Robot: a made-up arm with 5 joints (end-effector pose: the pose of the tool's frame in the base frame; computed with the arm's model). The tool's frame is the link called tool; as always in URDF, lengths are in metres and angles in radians. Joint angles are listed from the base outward.
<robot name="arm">
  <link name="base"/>
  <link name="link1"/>
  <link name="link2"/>
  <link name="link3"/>
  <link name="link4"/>
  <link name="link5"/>
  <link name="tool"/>
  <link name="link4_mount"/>
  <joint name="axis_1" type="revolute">
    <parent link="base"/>
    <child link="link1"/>
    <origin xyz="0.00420 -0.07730 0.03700" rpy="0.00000 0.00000 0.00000"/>
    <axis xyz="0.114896 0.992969 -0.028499"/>
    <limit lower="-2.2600" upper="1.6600"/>
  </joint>
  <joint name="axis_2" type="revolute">
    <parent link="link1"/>
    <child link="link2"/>
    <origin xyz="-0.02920 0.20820 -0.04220" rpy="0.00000 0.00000 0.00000"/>
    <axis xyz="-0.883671 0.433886 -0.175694"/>
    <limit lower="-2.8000" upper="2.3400"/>
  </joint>
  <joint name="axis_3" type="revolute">
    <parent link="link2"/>
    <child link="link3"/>
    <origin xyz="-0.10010 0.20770 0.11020" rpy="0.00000 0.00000 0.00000"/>
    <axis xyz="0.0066 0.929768 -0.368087"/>
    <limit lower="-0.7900" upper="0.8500"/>
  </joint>
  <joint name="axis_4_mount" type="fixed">
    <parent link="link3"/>
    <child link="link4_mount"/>
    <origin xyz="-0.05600 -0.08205 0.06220" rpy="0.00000 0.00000 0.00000"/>
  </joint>
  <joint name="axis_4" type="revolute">
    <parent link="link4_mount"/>
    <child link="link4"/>
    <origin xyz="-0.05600 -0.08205 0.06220" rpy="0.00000 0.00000 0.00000"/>
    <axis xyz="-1 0 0"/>
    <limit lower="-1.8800" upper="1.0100"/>
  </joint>
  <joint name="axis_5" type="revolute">
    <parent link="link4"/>
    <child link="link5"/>
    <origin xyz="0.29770 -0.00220 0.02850" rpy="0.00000 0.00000 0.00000"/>
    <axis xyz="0 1 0"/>
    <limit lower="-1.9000" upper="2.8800"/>
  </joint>
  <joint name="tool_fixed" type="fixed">
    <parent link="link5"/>
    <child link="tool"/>
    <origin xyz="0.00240 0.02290 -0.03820" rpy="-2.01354 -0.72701 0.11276"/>
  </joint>
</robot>
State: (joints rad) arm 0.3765 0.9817 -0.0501 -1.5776 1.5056
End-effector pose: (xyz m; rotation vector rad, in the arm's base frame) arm 0.1537 0.3109 0.0793 -0.7958 0.8199 0.9108
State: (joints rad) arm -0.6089 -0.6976 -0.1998 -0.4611 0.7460
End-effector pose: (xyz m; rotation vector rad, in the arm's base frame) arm -0.1778 0.0438 0.1732 -0.8281 -1.1420 -0.4477
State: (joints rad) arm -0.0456 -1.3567 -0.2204 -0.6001 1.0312
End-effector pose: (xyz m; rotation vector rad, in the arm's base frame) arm -0.1190 -0.1085 0.1298 -0.1691 -0.9216 -0.0896
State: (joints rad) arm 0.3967 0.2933 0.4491 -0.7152 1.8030
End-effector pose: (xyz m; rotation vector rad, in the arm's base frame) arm 0.1291 0.1796 0.1546 -0.6475 1.1801 1.3241
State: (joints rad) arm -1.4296 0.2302 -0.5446 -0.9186 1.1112
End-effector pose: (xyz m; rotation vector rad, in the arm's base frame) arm -0.2244 0.2862 0.0216 -1.5566 -1.6509 -0.5181
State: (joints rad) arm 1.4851 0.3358 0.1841 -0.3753 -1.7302
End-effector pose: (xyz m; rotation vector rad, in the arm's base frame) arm 0.2091 0.2055 -0.0654 -2.0603 -0.3995 -0.7285
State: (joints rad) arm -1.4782 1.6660 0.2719 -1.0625 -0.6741
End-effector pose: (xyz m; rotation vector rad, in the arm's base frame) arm 0.1607 0.2267 0.1582 1.2398 0.5498 2.6151
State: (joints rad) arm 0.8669 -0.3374 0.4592 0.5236 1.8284
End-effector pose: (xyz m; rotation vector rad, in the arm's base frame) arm 0.1450 0.1115 0.1465 -1.0191 1.3190 2.1354
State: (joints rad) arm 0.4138 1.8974 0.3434 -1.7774 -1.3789
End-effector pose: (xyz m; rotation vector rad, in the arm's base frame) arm 0.1289 0.1784 -0.1199 2.3547 0.7962 1.6788
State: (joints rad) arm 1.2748 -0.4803 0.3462 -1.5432 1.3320
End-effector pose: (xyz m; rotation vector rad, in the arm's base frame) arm 0.1649 0.0322 0.0998 0.5694 1.0104 0.3826
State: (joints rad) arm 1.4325 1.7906 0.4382 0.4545 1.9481
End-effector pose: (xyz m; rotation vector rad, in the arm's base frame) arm -0.0798 0.2586 -0.0826 0.3361 -0.8746 -0.8466
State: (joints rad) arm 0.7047 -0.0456 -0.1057 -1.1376 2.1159
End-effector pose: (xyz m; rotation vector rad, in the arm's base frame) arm 0.1780 0.1151 0.2343 -0.0752 0.3369 1.5332
